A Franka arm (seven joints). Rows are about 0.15 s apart.
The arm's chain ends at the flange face. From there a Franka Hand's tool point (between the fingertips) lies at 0.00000 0.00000 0.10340 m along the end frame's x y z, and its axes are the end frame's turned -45 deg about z.
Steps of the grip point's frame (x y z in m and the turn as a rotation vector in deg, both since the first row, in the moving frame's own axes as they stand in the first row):
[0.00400, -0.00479, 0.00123, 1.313, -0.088, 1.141]
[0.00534, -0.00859, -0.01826, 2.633, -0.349, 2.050]
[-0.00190, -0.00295, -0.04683, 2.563, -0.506, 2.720]
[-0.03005, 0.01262, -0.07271, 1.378, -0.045, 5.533]
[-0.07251, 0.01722, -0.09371, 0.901, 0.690, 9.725]
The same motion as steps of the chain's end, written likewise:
[0.00121, -0.00463, 0.00126, 0.866, -0.991, 1.141]
[0.00145, -0.00687, -0.01815, 1.615, -2.109, 2.050]
[0.00042, 0.00197, -0.04672, 1.455, -2.170, 2.720]
[-0.01059, 0.03196, -0.07268, 0.943, -1.006, 5.533]
[-0.03900, 0.06549, -0.09369, 1.125, -0.149, 9.725]

